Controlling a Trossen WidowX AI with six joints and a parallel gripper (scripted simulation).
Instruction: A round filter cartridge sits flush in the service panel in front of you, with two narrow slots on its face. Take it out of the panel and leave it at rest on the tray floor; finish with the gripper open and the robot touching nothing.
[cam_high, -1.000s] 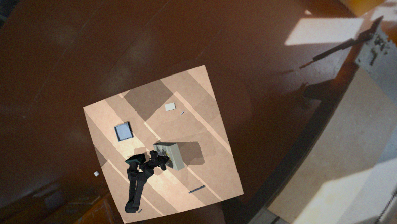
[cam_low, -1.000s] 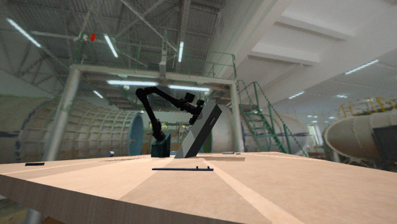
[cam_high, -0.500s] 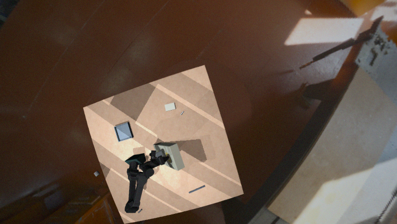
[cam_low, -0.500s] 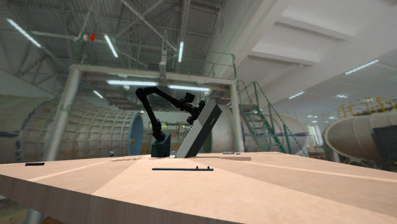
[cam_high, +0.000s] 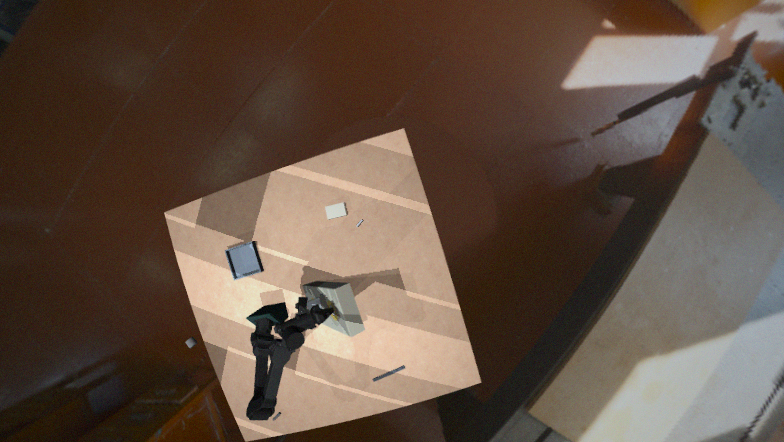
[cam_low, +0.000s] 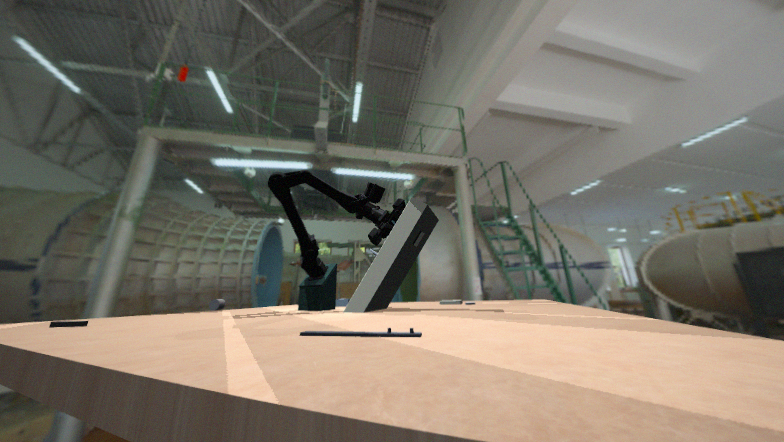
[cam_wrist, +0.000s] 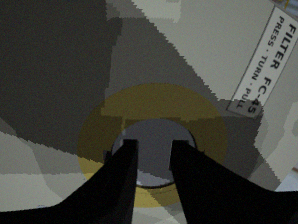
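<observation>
The round grey filter cartridge is 10 mm ahead of my gripper tip and 10 mm below it. The rest, counted from my gripper tip: grey bracket: 90 mm behind, 90 mm below; then pin: 160 mm ahead, 280 mm to the left, 250 mm below; then grey service panel: 40 mm behind, 80 mm below.
</observation>
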